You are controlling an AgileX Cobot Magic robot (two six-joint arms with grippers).
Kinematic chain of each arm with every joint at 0, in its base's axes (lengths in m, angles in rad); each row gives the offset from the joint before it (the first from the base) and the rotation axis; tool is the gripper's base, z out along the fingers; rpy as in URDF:
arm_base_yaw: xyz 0 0 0.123 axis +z
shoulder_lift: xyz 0 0 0 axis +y
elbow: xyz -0.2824 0 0.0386 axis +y
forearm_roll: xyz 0.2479 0 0.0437 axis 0.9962 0 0.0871
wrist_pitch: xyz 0 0 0 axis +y
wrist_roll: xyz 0.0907 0 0.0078 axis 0.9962 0 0.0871
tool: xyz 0 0 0 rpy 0 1.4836 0
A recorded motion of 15 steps. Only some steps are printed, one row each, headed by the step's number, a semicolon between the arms.
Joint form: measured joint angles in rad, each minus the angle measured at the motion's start. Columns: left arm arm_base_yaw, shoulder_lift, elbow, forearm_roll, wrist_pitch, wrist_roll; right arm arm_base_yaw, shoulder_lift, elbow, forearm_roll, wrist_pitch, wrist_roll.
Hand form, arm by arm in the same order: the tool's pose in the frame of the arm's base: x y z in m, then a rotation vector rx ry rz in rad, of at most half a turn. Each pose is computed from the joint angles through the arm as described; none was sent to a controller.
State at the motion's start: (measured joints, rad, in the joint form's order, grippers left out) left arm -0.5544 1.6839 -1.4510 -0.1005 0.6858 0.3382; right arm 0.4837 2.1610 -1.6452 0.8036 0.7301 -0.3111
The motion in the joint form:
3: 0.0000 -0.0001 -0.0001 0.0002 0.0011 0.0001; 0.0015 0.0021 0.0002 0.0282 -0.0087 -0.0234
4: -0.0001 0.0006 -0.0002 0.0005 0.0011 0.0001; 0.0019 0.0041 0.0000 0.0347 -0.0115 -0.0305
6: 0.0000 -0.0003 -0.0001 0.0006 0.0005 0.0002; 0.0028 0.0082 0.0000 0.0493 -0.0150 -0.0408
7: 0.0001 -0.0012 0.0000 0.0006 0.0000 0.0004; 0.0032 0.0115 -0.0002 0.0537 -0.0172 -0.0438
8: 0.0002 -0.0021 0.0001 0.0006 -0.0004 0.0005; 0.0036 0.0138 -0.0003 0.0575 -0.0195 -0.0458
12: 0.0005 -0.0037 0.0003 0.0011 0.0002 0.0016; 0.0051 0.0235 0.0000 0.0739 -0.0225 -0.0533
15: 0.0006 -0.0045 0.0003 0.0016 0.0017 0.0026; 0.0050 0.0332 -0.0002 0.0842 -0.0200 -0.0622
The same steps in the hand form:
3: 0.3223 -0.2064 0.3175 0.9821 2.2001 -0.2127; 0.3966 0.2594 0.1856 -0.3852 2.6121 0.9613
4: 0.3225 -0.2065 0.3172 0.9827 2.2005 -0.2123; 0.3968 0.2599 0.1850 -0.3866 2.6082 0.9643
6: 0.3224 -0.2064 0.3176 0.9821 2.1992 -0.2122; 0.3971 0.2610 0.1837 -0.3842 2.6041 0.9741
7: 0.3223 -0.2063 0.3179 0.9817 2.1980 -0.2122; 0.3974 0.2614 0.1824 -0.3823 2.6040 0.9762
8: 0.3221 -0.2061 0.3183 0.9812 2.1969 -0.2122; 0.3976 0.2618 0.1815 -0.3798 2.6035 0.9780
12: 0.3219 -0.2058 0.3188 0.9821 2.1955 -0.2111; 0.3979 0.2633 0.1776 -0.3716 2.6069 0.9896
15: 0.3217 -0.2056 0.3190 0.9838 2.1955 -0.2101; 0.3982 0.2640 0.1734 -0.3722 2.6136 0.9968

